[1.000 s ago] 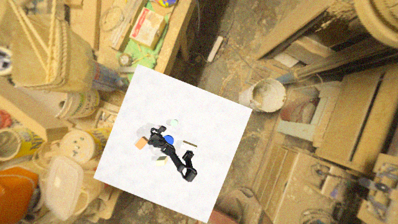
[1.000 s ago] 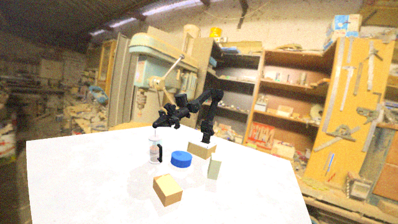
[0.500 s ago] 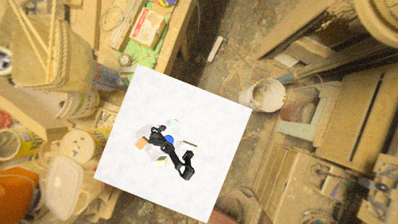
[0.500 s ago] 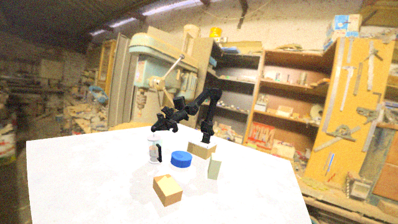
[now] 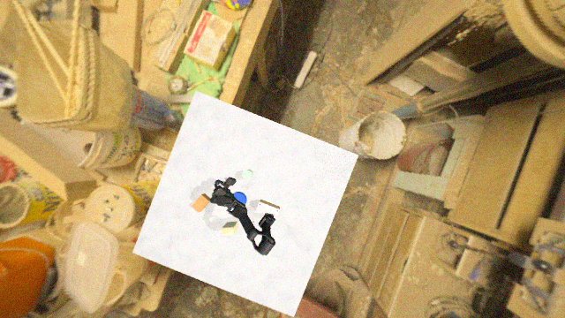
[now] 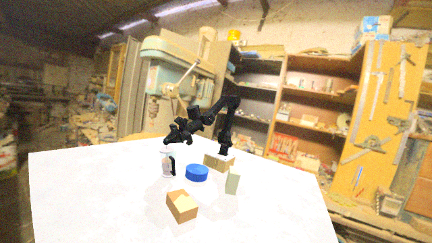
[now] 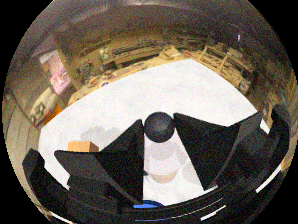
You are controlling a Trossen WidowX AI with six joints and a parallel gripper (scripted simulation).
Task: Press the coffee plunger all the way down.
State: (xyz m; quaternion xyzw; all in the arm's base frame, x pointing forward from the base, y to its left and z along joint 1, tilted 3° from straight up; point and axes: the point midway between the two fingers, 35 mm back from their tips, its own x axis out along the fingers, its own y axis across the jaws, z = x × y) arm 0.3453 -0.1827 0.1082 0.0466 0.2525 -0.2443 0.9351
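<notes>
My gripper tip is 10 mm past the coffee press, 30 mm to the right of it and 90 mm above it. Also, from my gripper tip: blue round disc 120 mm behind, 140 mm to the left, 160 mm below.
</notes>
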